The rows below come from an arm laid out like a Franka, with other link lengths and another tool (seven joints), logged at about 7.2 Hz.
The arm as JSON. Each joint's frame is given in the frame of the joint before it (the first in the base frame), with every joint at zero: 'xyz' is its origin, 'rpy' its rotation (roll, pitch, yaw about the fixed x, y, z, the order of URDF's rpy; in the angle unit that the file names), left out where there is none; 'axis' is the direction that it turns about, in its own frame. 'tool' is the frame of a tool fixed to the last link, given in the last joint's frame.
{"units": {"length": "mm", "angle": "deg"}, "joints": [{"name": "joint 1", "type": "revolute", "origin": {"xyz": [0.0, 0.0, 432.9]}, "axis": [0.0, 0.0, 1.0]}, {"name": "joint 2", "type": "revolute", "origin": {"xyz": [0.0, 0.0, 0.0]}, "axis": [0.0, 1.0, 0.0]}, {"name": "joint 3", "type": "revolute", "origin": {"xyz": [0.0, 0.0, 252.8]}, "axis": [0.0, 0.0, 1.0]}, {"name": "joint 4", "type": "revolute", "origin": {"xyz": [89.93, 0.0, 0.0]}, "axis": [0.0, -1.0, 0.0]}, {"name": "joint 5", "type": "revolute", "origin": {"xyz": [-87.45, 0.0, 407.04]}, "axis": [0.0, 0.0, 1.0]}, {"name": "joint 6", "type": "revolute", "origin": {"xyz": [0.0, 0.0, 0.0]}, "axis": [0.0, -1.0, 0.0]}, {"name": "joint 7", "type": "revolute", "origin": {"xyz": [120.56, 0.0, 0.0]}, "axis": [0.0, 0.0, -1.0]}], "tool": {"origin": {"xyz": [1.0, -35.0, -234.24], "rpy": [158.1, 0.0, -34.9]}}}
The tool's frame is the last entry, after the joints.
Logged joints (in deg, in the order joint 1, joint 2, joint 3, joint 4, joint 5, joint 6, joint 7), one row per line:
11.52, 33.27, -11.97, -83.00, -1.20, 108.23, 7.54
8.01, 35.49, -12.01, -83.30, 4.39, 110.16, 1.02
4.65, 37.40, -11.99, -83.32, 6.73, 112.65, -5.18
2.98, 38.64, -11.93, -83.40, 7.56, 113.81, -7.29
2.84, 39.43, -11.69, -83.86, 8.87, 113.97, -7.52
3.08, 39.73, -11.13, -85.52, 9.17, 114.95, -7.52
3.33, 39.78, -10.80, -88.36, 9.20, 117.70, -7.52
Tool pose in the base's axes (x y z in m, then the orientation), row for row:
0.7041, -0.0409, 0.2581, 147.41, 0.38, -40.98
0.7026, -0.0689, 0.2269, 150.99, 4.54, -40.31
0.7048, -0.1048, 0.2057, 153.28, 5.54, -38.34
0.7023, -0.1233, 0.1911, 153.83, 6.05, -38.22
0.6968, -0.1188, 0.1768, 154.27, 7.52, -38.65
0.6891, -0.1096, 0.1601, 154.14, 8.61, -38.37
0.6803, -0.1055, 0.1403, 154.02, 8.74, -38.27
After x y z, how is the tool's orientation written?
As angles about the fixed x, y, z axes (roll, pitch, yaw), in degrees.
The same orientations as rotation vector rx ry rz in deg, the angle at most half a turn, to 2 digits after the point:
139.47, -51.96, -15.69
144.32, -51.30, -19.35
147.40, -49.35, -19.22
148.08, -49.28, -19.67
148.72, -49.66, -21.57
148.97, -48.96, -22.98
148.92, -48.75, -23.16

